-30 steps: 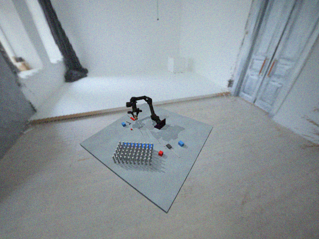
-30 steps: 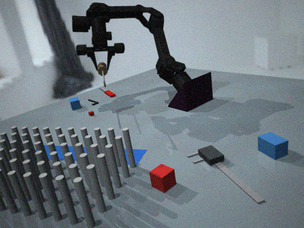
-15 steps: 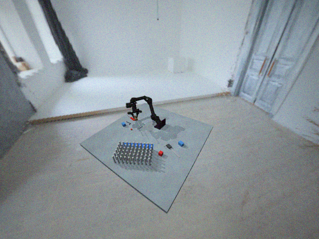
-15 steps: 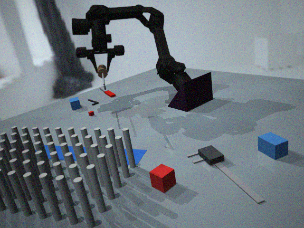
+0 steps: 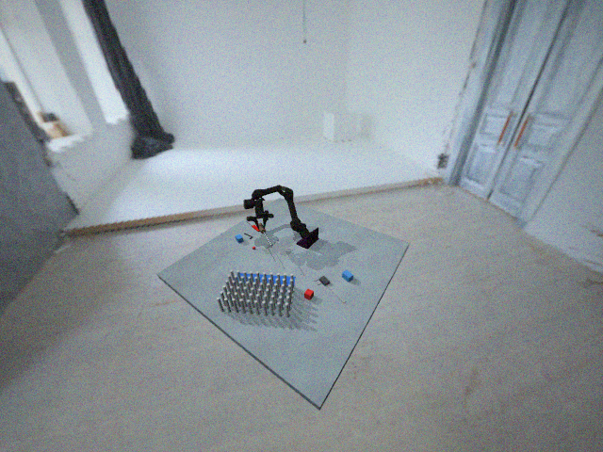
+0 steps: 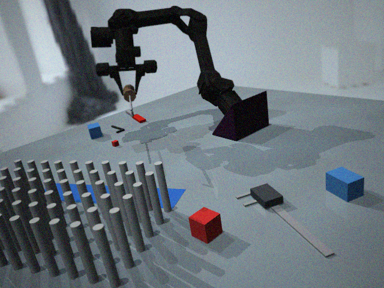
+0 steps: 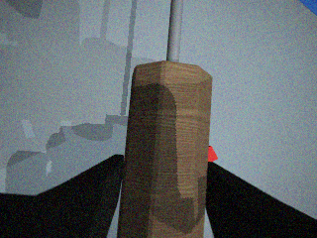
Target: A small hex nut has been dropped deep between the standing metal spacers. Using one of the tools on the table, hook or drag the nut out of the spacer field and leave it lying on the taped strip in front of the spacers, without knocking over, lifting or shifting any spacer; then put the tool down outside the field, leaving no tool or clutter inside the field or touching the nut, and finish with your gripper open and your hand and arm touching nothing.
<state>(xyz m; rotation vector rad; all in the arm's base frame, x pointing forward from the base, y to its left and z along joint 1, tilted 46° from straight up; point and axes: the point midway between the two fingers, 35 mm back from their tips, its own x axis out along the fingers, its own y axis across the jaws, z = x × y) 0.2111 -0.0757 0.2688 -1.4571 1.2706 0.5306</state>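
Right now my gripper tip is 150 mm above the small red cube, 70 mm short of it and 30 mm to the left of it. The rest, counted from my gripper tip: red-handled tool 270 mm to the right, 150 mm below, 120 mm behind; then L-shaped piece 170 mm to the right, 150 mm below; then blue taped strip 260 mm to the left, 230 mm ahead, 150 mm below.
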